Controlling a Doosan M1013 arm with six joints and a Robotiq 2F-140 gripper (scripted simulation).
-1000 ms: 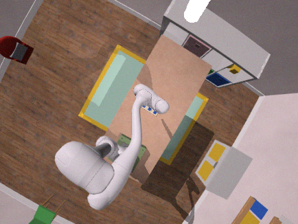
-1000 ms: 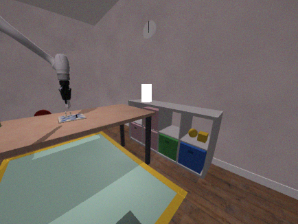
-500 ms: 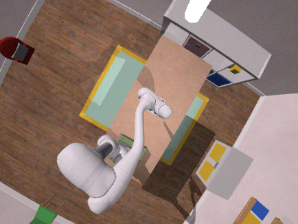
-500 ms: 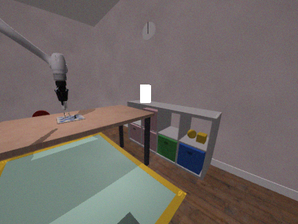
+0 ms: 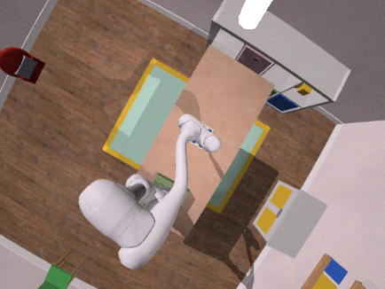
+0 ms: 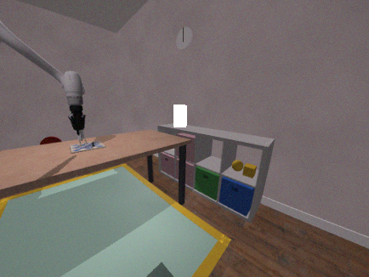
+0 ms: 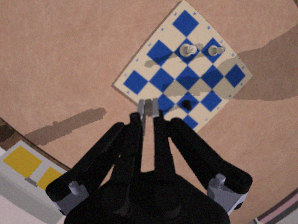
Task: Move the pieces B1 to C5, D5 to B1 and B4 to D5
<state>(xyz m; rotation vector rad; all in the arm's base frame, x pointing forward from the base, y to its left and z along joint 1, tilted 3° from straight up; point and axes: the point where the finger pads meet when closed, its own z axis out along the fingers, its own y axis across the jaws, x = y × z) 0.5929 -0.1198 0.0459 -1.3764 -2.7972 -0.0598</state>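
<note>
Right now my hand is 80 mm short of the dark chess piece, 20 mm to the right of it and 100 mm above it. The rest, counted from my hand: chessboard 50 mm ahead, 70 mm to the left, 110 mm below.
</note>
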